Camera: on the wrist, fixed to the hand. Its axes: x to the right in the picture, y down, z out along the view.
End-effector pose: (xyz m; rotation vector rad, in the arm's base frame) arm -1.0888 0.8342 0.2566 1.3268 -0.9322 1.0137
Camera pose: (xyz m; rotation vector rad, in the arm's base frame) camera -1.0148 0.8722 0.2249 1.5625 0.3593 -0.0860
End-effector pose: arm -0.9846 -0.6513 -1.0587 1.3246 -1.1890 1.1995
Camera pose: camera -0.9068 -0.6085 -1.0651 1.6566 0.1799 0.1725
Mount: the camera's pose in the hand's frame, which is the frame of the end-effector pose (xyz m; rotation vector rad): -0.0055 -0.0808 -0.0369 0.1422 0.0985 -1.5340
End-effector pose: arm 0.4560 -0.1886 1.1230 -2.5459 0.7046 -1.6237
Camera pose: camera 0.4504 -0.1065 1.1569 1.9089 1.1617 1.1660
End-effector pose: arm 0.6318 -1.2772 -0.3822 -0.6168 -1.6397 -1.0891
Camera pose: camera 0.5851 -1.3461 -0.4137 1.0104 -1.9878 -1.9151
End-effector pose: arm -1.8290 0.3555 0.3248 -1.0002 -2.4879 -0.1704
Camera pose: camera -1.8673 0.2830 0.3594 1.0798 -2.5170 -0.4479
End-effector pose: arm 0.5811 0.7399 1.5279 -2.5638 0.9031 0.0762
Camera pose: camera 0.6229 0.7849 1.5923 -2.4235 -1.0963 -0.5203
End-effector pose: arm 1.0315 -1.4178 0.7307 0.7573 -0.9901 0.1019
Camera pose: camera 1.0877 -1.4537 0.6717 1.4422 -0.1091 -1.1124
